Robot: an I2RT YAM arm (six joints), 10 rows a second.
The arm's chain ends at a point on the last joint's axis. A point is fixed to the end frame.
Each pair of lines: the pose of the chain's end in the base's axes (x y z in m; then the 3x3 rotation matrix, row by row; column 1 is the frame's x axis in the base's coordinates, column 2 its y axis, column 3 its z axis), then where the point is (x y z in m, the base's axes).
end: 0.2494, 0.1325, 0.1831; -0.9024, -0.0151, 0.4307; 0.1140, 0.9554, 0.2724; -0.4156, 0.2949, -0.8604
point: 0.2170 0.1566 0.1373
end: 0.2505, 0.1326, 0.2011; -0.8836, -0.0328, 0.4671; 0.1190, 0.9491, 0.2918; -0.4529, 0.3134, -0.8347
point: 0.2201 0.1575 0.1544
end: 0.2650, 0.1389, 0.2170; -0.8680, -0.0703, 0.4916; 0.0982, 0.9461, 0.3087; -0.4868, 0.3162, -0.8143
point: 0.2358 0.1632 0.1693
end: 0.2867, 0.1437, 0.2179; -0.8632, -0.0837, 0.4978; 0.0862, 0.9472, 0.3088; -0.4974, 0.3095, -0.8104
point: 0.2578 0.1674 0.1697
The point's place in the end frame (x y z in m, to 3 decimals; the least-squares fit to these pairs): 0.051 0.010 0.032
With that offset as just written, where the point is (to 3 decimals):
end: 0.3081, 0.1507, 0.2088; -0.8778, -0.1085, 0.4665; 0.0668, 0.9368, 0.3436; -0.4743, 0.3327, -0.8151
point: 0.277 0.174 0.162
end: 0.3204, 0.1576, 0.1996; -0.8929, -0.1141, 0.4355; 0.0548, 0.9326, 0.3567; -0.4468, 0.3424, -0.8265
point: 0.288 0.181 0.154
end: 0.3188, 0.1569, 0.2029; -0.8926, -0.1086, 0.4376; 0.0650, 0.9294, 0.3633; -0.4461, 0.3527, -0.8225
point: 0.286 0.181 0.157
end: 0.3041, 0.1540, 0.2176; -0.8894, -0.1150, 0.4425; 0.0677, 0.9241, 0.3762; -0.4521, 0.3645, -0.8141
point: 0.272 0.179 0.172
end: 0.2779, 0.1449, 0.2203; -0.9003, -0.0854, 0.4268; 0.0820, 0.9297, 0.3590; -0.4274, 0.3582, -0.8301
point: 0.245 0.170 0.176
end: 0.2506, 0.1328, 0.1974; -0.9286, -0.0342, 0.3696; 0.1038, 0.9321, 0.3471; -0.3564, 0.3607, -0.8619
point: 0.215 0.159 0.155
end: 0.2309, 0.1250, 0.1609; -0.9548, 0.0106, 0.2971; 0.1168, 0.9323, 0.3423; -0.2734, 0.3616, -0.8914
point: 0.192 0.151 0.122
